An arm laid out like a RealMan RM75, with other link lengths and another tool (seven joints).
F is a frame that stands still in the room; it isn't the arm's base.
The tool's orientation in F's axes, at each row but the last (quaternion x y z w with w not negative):
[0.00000, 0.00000, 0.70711, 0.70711]
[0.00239, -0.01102, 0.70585, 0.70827]
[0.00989, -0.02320, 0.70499, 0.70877]
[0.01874, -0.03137, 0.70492, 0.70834]
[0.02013, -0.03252, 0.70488, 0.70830]
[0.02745, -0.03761, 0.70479, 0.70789]
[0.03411, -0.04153, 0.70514, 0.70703]
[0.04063, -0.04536, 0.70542, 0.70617]
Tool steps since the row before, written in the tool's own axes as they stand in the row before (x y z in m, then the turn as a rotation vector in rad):
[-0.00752, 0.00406, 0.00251, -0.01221, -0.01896, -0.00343]
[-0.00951, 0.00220, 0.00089, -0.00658, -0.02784, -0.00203]
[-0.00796, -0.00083, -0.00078, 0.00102, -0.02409, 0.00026]
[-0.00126, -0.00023, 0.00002, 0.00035, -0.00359, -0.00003]
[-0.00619, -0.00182, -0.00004, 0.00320, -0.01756, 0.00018]
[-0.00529, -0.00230, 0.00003, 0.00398, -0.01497, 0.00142]
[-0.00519, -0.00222, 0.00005, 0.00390, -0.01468, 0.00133]
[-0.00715, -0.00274, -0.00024, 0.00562, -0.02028, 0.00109]
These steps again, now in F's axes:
[-0.00406, -0.00752, 0.00251, 0.01896, -0.01221, -0.00343]
[-0.00224, -0.00952, 0.00068, 0.02784, -0.00664, -0.00182]
[0.00081, -0.00792, -0.00114, 0.02409, 0.00087, 0.00076]
[0.00022, -0.00126, -0.00007, 0.00359, 0.00033, 0.00006]
[0.00179, -0.00618, -0.00047, 0.01757, 0.00308, 0.00072]
[0.00228, -0.00528, -0.00042, 0.01496, 0.00376, 0.00199]
[0.00221, -0.00517, -0.00048, 0.01467, 0.00369, 0.00189]
[0.00274, -0.00707, -0.00109, 0.02028, 0.00542, 0.00190]

